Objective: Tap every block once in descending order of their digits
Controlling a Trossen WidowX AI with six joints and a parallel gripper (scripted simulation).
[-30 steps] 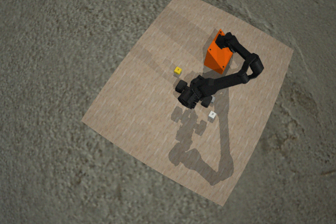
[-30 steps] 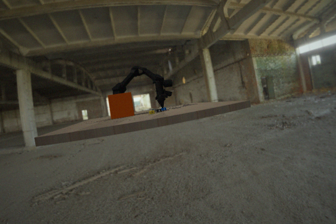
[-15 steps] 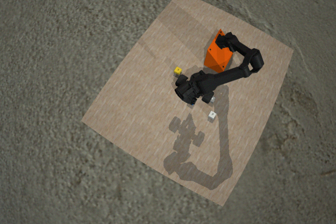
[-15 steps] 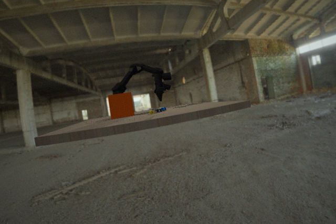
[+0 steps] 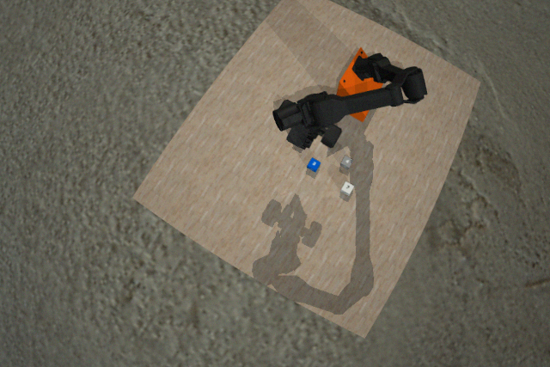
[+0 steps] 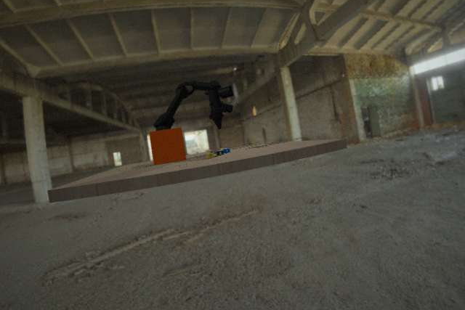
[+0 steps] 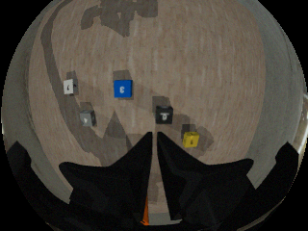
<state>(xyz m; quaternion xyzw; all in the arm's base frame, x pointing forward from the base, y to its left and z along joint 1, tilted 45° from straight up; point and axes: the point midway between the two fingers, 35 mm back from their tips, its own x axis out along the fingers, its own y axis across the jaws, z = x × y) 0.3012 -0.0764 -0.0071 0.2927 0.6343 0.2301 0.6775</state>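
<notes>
Right now the yellow block is 120 mm below my gripper tip, 90 mm to the right of it and 90 mm behind it. The rest, counted from my gripper tip: blue block (120 mm below, 50 mm to the left, 30 mm ahead); black block (120 mm below, 30 mm to the right, 30 mm behind); grey block (150 mm to the left, 120 mm below, 30 mm behind).
</notes>
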